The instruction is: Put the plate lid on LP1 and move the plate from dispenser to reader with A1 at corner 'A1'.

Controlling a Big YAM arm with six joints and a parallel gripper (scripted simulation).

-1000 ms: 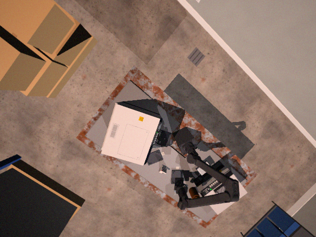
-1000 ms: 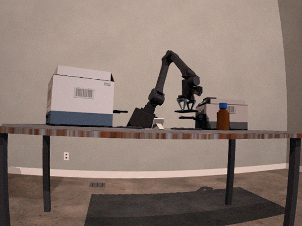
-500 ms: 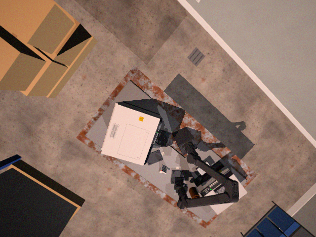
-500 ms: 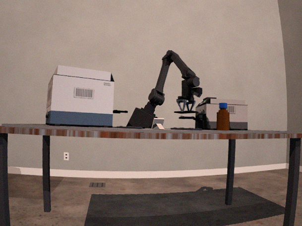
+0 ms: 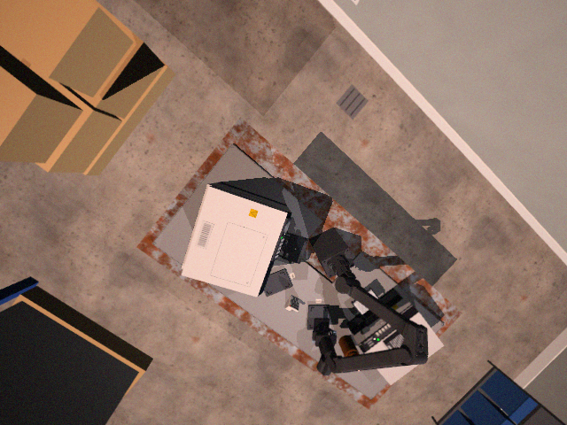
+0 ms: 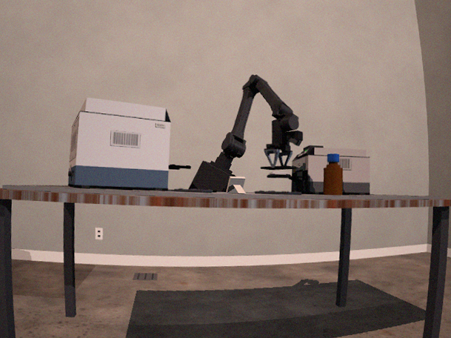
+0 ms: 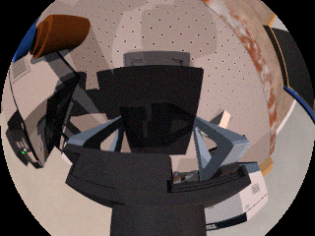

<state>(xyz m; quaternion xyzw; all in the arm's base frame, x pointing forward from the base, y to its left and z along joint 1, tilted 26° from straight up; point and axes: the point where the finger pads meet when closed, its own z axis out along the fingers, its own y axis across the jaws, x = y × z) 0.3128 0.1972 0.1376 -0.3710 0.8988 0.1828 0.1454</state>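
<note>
Right now my hand is 10 mm above the plate lid. From my hand the other things lie so: brown capped bottle (260 mm to the left, 20 mm behind); white well plate (290 mm behind, 60 mm to the left, 20 mm below).
</note>
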